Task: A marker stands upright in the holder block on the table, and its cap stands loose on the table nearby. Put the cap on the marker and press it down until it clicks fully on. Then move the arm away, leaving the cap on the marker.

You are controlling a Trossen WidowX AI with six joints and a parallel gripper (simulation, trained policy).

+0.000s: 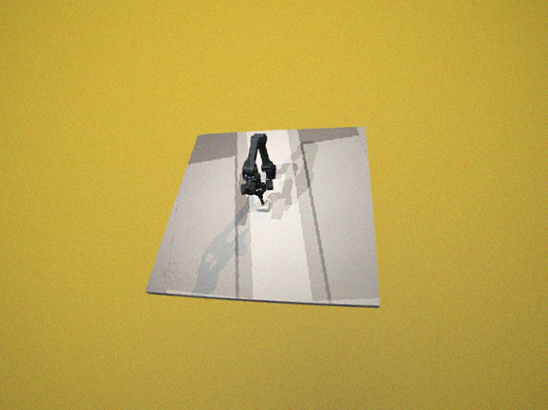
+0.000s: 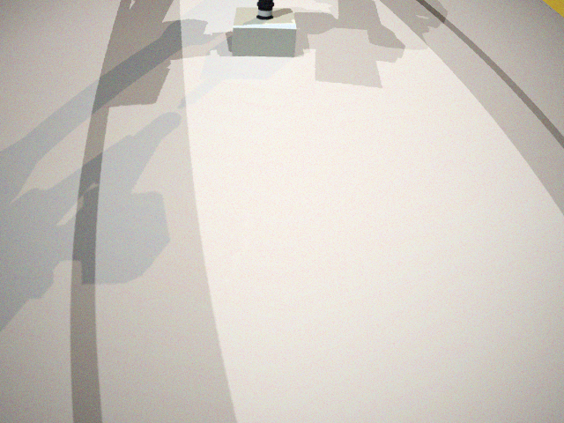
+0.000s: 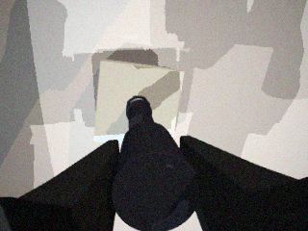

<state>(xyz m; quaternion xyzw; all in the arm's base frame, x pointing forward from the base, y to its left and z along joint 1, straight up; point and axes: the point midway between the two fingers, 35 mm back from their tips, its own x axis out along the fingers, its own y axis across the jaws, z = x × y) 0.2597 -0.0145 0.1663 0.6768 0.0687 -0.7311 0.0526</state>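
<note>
Right now my gripper tip is 60 mm above the dark marker. From my gripper tip the other things lie so: pale holder block 110 mm below; then dark cap 10 mm above.
</note>
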